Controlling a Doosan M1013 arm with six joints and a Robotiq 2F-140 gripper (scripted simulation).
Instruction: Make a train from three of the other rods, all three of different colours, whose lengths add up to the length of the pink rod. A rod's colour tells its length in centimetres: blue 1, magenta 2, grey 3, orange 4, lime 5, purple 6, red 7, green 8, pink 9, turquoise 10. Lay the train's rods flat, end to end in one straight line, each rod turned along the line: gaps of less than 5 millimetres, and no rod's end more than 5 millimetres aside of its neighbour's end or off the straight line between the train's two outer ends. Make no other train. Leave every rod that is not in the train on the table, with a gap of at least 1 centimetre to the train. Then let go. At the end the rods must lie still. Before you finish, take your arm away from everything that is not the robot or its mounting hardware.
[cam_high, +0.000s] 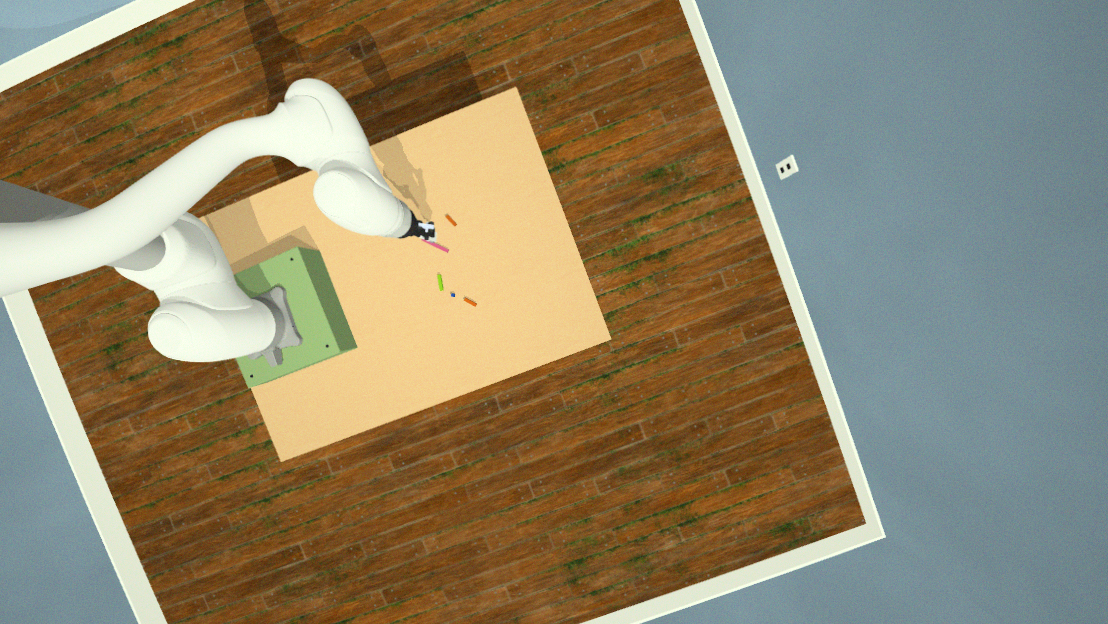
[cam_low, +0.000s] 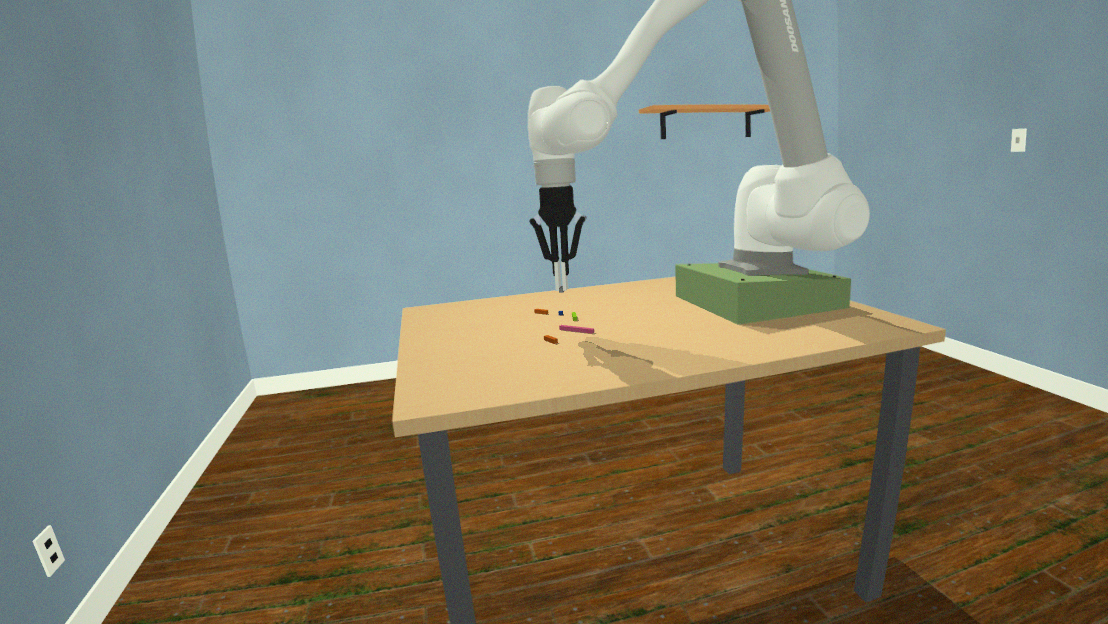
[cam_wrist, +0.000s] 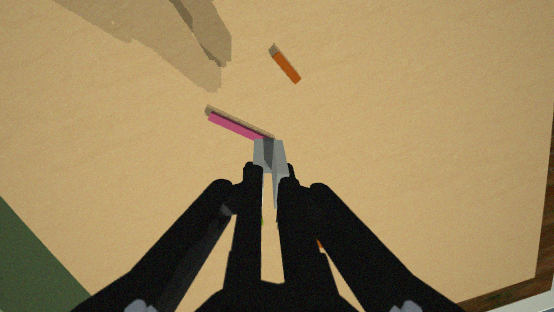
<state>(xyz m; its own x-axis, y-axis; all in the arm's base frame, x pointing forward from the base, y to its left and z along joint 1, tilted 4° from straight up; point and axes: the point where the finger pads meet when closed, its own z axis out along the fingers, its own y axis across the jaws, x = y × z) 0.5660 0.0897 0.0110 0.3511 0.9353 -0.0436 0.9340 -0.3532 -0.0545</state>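
My hand is 17 cm to the left of the blue rod, 13 cm above it and 2 cm past it. Round my hand: lime rod: 13 cm below, 12 cm to the right, 5 cm behind; then grey rod: 3 cm below; then pink rod: 13 cm below, 3 cm behind.
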